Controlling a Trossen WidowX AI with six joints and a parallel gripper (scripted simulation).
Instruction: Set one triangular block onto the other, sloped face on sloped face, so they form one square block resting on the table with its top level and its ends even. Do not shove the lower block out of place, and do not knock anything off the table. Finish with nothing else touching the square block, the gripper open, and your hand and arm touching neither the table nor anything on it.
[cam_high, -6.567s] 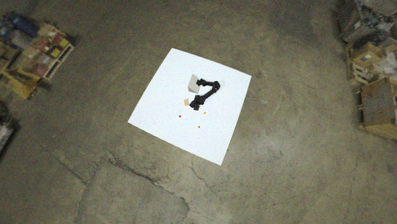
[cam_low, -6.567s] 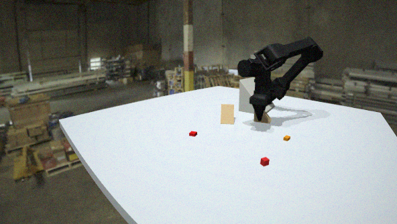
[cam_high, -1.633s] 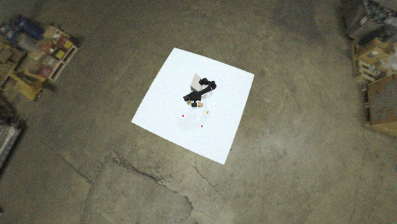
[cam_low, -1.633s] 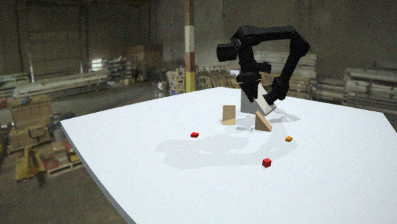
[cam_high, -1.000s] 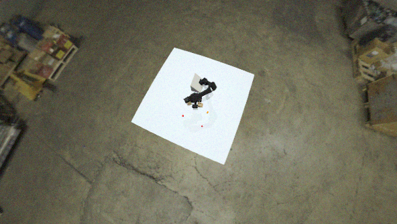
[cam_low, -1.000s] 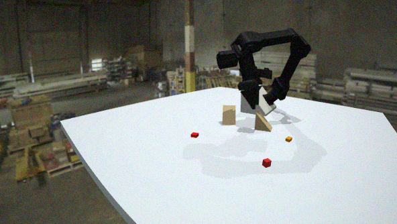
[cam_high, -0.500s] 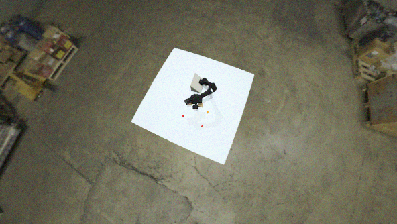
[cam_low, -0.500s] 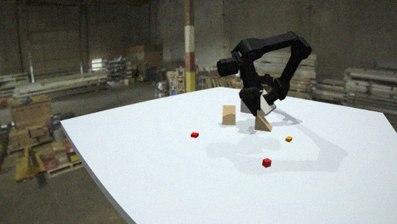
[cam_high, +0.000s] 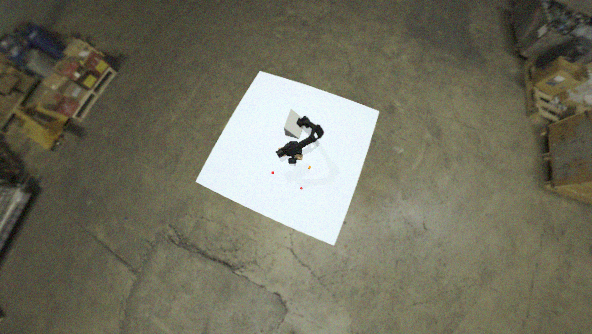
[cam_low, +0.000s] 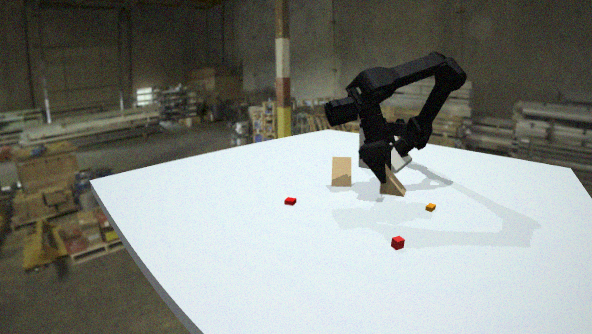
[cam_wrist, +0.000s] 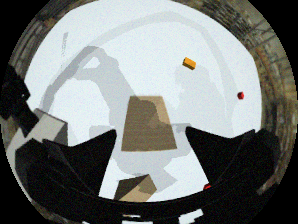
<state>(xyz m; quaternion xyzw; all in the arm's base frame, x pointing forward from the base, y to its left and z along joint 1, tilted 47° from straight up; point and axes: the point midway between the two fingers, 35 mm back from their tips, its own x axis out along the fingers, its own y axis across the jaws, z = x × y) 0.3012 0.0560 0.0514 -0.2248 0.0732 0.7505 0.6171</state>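
My gripper tip is now 10 mm past the tan triangular block and 20 mm above it. The rest, counted from my gripper tip: orange cube: 50 mm ahead, 140 mm to the left, 30 mm below.
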